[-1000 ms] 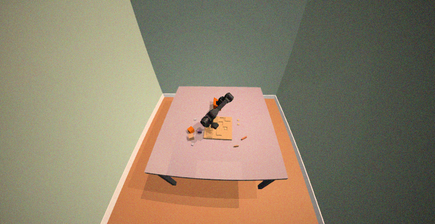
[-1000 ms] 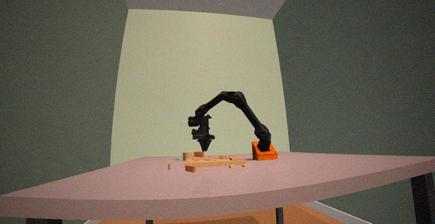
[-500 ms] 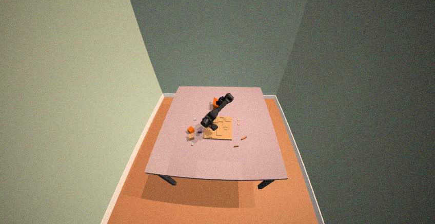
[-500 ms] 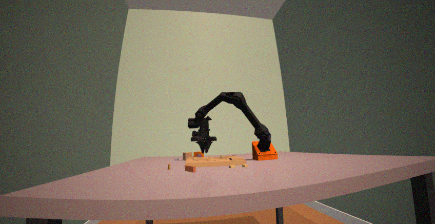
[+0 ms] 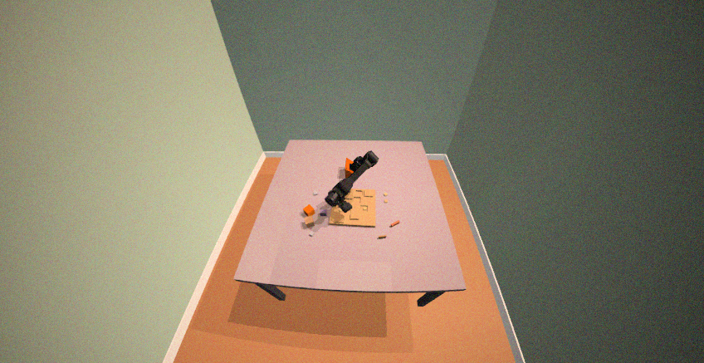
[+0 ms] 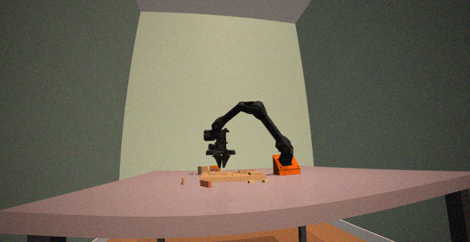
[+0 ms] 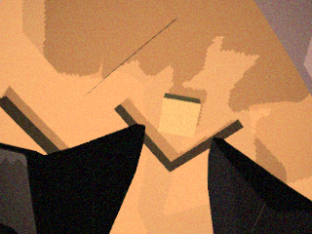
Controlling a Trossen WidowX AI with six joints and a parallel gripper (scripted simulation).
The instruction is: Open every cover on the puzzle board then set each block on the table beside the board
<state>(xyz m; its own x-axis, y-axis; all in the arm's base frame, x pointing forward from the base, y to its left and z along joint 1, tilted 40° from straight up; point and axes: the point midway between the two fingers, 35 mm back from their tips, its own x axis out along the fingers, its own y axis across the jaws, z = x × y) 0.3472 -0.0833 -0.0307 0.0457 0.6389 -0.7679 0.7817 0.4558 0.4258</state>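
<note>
Right now my gripper tip is 19 cm to the left of the grey block, 15 cm past it and 4 cm above it. The rest, counted from my gripper tip: tan cube: 20 cm to the right, 10 cm ahead, 2 cm below; purple piece: 12 cm to the right, 3 cm below, 2 cm ahead; orange block: 21 cm to the right, 2 cm below, 1 cm ahead.
</note>
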